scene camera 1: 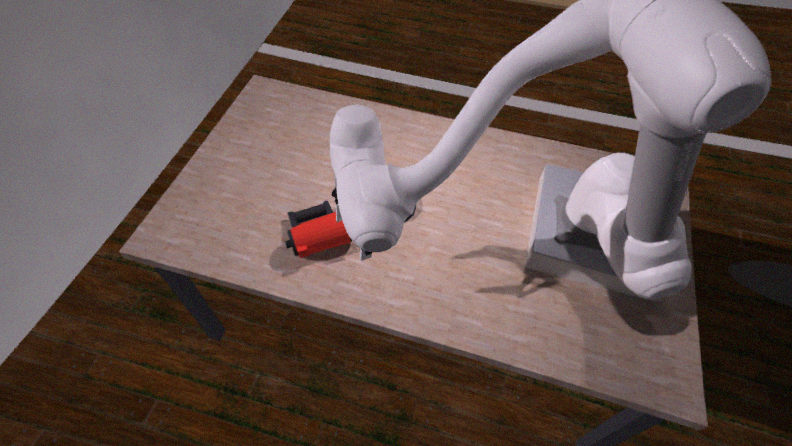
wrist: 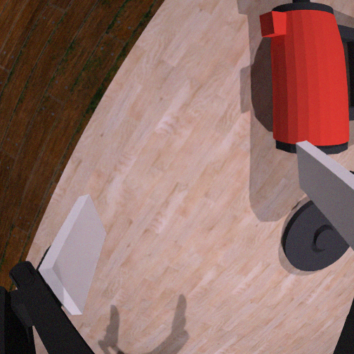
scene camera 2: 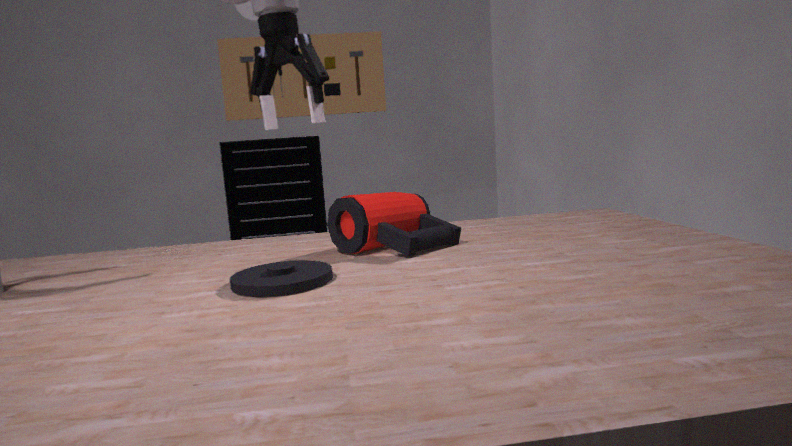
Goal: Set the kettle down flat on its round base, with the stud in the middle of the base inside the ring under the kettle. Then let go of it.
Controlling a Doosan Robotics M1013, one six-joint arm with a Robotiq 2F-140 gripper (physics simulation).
Labels:
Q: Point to a round black base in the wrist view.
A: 310,242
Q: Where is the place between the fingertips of my gripper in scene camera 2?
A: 294,126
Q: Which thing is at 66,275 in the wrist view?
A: My gripper.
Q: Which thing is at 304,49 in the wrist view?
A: A red kettle.

